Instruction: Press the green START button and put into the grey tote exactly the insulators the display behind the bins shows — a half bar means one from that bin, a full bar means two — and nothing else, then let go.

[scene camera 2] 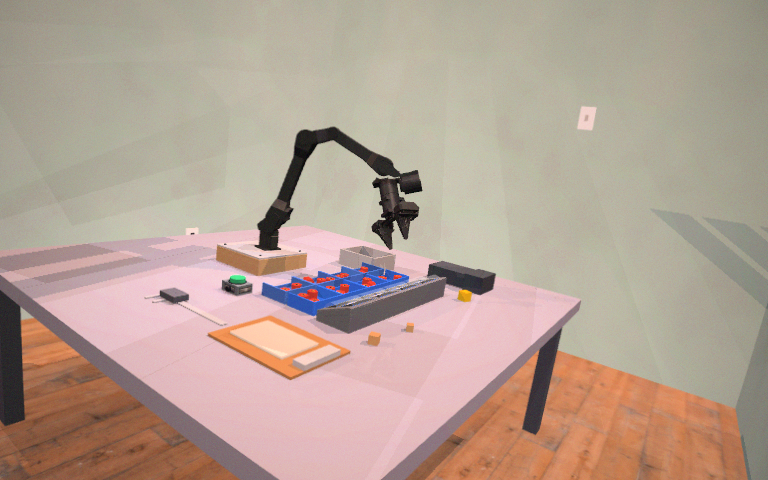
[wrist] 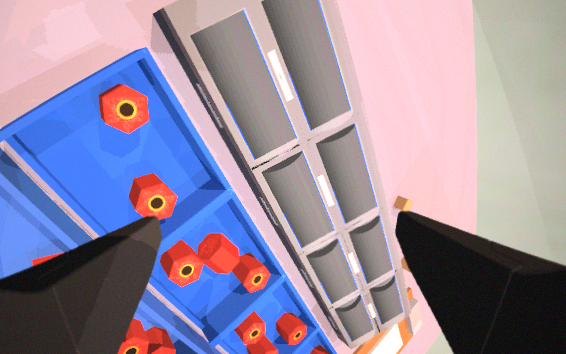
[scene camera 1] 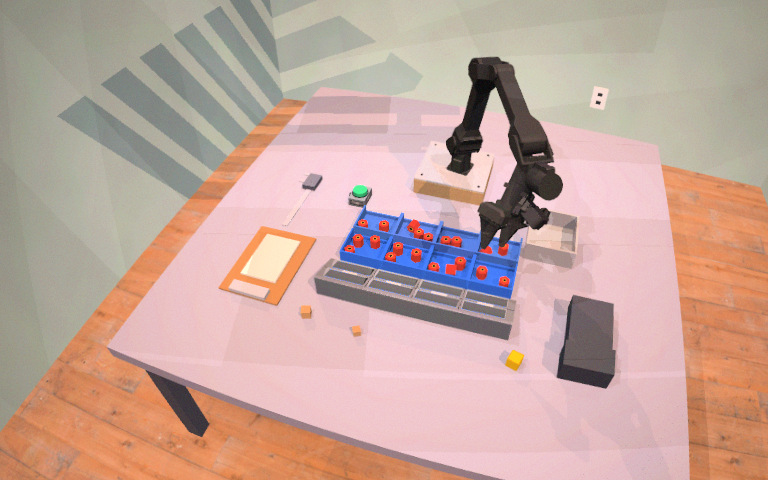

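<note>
The open, empty gripper (scene camera 1: 493, 245) (scene camera 2: 397, 242) (wrist: 279, 217) hangs above the tote-side end of the blue bins (scene camera 1: 396, 268) (scene camera 2: 288, 301) (wrist: 75, 150). Its left finger overlaps the edge of a red insulator (wrist: 153, 196) in the wrist view; contact cannot be told. The bins form two rows of four and hold upright and tipped red insulators. The grey tote (scene camera 1: 549, 255) (scene camera 2: 351, 258) stands beside them; no insulator shows in its visible interior. The green START button (scene camera 1: 360, 191) (scene camera 2: 237, 279) stands near the opposite end. The grey display (scene camera 1: 413, 308) (scene camera 2: 390, 311) (wrist: 306, 142) shows white bars; their fill levels are unclear.
A black block (scene camera 1: 589, 333) (scene camera 2: 461, 276) and a yellow cube (scene camera 1: 514, 360) (scene camera 2: 464, 296) lie beyond the display. Two small orange cubes (scene camera 1: 305, 311) (scene camera 2: 374, 339) lie along its long side. An orange clipboard (scene camera 1: 308, 243) (scene camera 2: 220, 335) lies toward the button side.
</note>
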